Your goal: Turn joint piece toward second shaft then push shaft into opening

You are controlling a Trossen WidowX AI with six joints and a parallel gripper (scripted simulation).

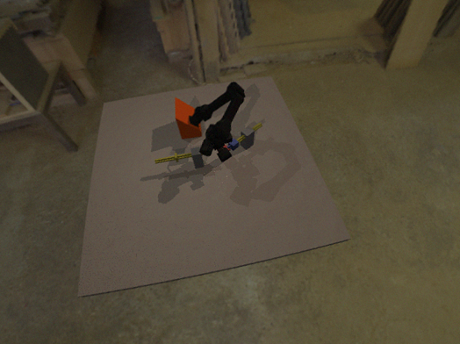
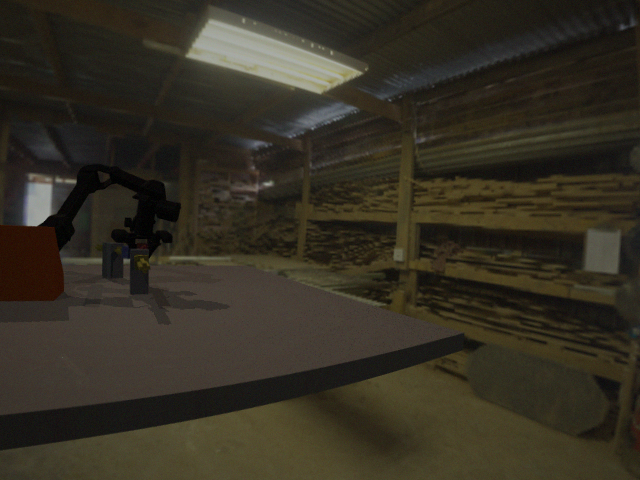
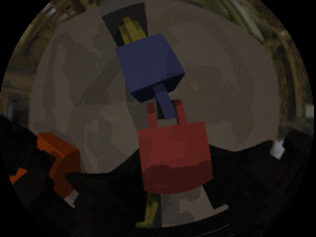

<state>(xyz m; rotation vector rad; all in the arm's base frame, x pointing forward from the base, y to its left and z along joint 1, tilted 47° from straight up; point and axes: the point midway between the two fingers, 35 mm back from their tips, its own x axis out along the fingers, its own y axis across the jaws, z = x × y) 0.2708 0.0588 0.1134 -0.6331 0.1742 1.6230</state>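
Now: the red square joint piece 30 mm above my gripper tip and 10 mm to the left of it.
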